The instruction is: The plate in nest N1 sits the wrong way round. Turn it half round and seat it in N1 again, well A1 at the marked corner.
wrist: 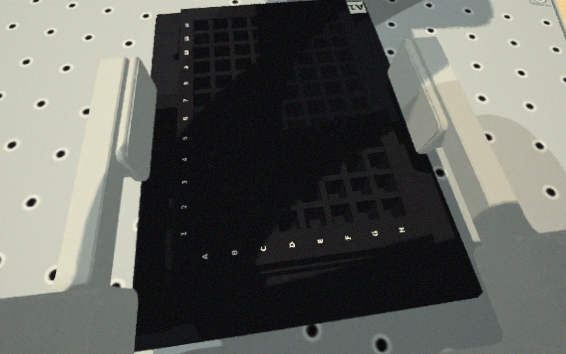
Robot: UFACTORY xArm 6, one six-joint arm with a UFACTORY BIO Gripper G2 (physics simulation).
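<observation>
The dark plate [345, 182] sits in the black nest [310, 302], in the middle of the wrist view. Its row letters A to H run along the near end and its column numbers run up the left side, with 1 nearest. Its A1 corner is at the lower left. The nest's white A1 label [356, 7] is at the far right corner, diagonally opposite. My gripper [278, 106] is open, with one finger at the left and one at the right of the plate and nothing held. Deep shadow hides many wells, and whether the pads touch the plate's sides cannot be told.
A light grey board [42, 175] with rows of dark round holes lies under and around the nest. Shadows fall on it at the upper right and near the bottom. A strip of tan surface [562, 12] shows beyond the board's edge at the upper right.
</observation>
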